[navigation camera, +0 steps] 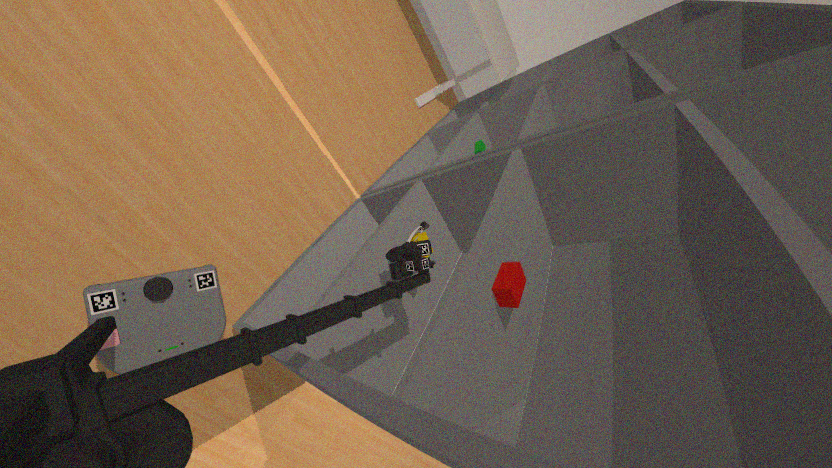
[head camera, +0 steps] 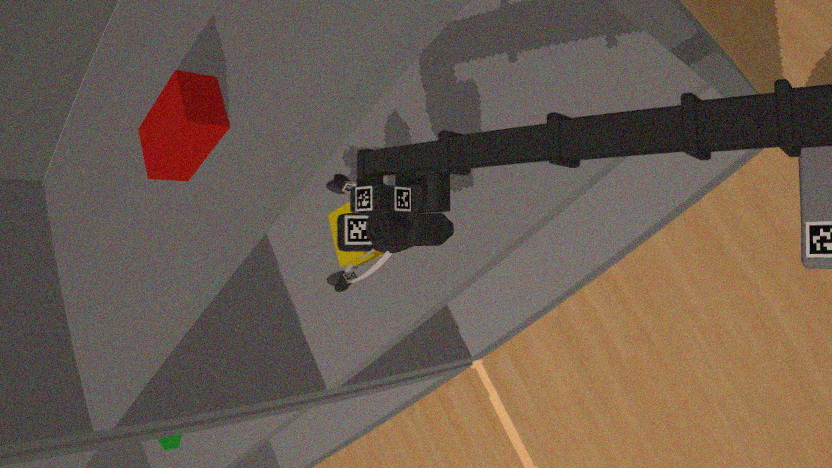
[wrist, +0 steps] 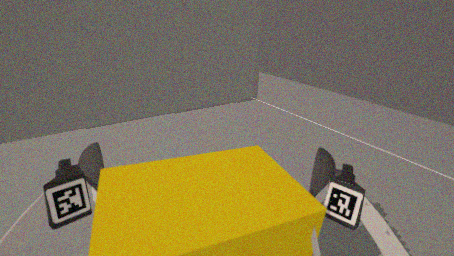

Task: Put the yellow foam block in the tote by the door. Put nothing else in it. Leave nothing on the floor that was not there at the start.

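Pixels of known places: gripper, fingertip midpoint: point(head camera: 333, 232) point(wrist: 211, 164); robot's base, link origin: point(navigation camera: 158, 287).
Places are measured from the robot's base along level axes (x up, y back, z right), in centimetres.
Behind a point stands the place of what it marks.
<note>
The yellow foam block point(head camera: 343, 253) {x 60.6, y -1.3, z 79.9 cm} point(navigation camera: 420, 235) {x 60.0, y -2.4, z 77.9 cm} point(wrist: 197, 204) {x 60.6, y 1.6, z 78.4 cm} sits between my gripper's two fingers in a grey walled compartment point(head camera: 407, 302) {x 53.4, y -9.3, z 72.6 cm} point(wrist: 211, 123) {x 53.4, y 2.1, z 103.7 cm}. My gripper point(head camera: 338, 232) {x 57.7, y 2.1, z 85.8 cm} point(navigation camera: 426, 244) {x 57.7, y 2.1, z 85.8 cm} point(wrist: 211, 164) {x 57.7, y 2.1, z 85.8 cm} is shut on the block, with both finger pads against its sides. In the wrist view the block fills the lower middle, with a marked fingertip on each side. My arm point(head camera: 610, 131) {x 73.9, y 10.5, z 28.0 cm} point(navigation camera: 279, 332) {x 74.1, y 9.3, z 16.1 cm} reaches in from the wood floor side. I cannot make out a tote in any view.
A red block point(head camera: 180, 124) {x 103.6, y 10.5, z 53.8 cm} point(navigation camera: 508, 284) {x 102.7, y 10.0, z 53.8 cm} stands in the neighbouring compartment, behind a low grey divider. A small green thing point(head camera: 170, 441) {x 56.6, y -52.5, z 156.0 cm} point(navigation camera: 479, 146) {x 56.8, y -50.8, z 155.0 cm} lies in another section. My base point(head camera: 817, 203) {x 16.0, y 6.2, z 13.9 cm} point(navigation camera: 164, 312) {x 16.0, y 7.4, z 0.3 cm} stands on the wood floor point(head camera: 640, 349) {x 0.0, y -23.1, z 53.2 cm}. A light panel with a lever handle point(navigation camera: 451, 83) {x 22.6, y -126.4, z 199.4 cm} shows beyond.
</note>
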